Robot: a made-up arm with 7 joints. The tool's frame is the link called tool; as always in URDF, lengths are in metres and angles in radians.
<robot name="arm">
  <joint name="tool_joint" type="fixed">
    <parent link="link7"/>
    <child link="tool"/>
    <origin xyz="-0.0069 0.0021 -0.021" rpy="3.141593 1.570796 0"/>
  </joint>
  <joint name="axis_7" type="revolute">
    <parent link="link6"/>
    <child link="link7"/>
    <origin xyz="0.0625 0.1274 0.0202" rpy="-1.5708 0 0"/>
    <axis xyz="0 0 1"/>
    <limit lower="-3.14" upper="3.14" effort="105" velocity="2.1"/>
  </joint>
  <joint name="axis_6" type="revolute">
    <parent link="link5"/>
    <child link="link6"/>
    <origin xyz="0.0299 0.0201 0.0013" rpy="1.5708 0 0"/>
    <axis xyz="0 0 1"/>
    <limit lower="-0.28" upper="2.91" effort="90" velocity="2.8"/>
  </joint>
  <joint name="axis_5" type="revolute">
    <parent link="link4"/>
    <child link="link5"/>
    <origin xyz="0.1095 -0.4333 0.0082" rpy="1.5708 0 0"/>
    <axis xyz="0 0 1"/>
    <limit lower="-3.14" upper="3.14" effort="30" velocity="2.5"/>
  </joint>
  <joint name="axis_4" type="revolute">
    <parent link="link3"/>
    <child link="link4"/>
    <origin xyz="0.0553 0.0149 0.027" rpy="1.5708 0 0"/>
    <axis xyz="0 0 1"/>
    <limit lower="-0.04" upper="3.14" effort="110" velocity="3"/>
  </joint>
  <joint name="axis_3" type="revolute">
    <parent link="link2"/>
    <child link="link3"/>
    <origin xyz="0.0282 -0.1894 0.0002" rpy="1.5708 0 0"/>
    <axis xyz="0 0 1"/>
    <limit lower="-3.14" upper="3.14" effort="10" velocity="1.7"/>
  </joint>
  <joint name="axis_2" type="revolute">
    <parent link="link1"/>
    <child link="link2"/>
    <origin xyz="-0.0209 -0.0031 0.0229" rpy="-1.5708 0 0"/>
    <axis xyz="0 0 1"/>
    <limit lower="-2" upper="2.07" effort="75" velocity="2.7"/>
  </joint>
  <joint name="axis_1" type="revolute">
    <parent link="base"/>
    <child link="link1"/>
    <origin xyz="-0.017 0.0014 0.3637"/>
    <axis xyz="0 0 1"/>
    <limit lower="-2.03" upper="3.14" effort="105" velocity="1.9"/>
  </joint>
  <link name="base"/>
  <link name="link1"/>
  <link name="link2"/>
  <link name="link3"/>
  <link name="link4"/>
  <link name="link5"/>
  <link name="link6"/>
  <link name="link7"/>
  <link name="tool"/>
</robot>
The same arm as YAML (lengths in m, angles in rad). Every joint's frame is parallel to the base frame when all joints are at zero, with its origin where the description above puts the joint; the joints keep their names.
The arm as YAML. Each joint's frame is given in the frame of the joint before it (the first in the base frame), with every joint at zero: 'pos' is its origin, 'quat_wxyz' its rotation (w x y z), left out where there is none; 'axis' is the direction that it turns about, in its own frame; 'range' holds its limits. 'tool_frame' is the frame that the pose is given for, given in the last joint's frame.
length_unit: m
angle_unit: rad
joints:
  - joint: axis_1
    pos: [-0.017, 0.0014, 0.3637]
    axis: "+z"
    range: [-2.03, 3.14]
  - joint: axis_2
    pos: [-0.0209, -0.0031, 0.0229]
    axis: "+y"
    range: [-2.0, 2.07]
  - joint: axis_3
    pos: [0.0282, 0.0002, 0.1894]
    axis: "+z"
    range: [-3.14, 3.14]
  - joint: axis_4
    pos: [0.0553, 0.0149, 0.027]
    axis: "-y"
    range: [-0.04, 3.14]
  - joint: axis_5
    pos: [0.1095, -0.0082, -0.4333]
    axis: "-z"
    range: [-3.14, 3.14]
  - joint: axis_6
    pos: [0.0299, -0.0201, -0.0013]
    axis: "+y"
    range: [-0.28, 2.91]
  - joint: axis_7
    pos: [0.0625, 0.0202, -0.1274]
    axis: "-z"
    range: [-3.14, 3.14]
tool_frame:
  pos: [-0.0069, -0.0021, 0.021]
  quat_wxyz: [0.707107, 0.000003, -0.707107, -0.000002]

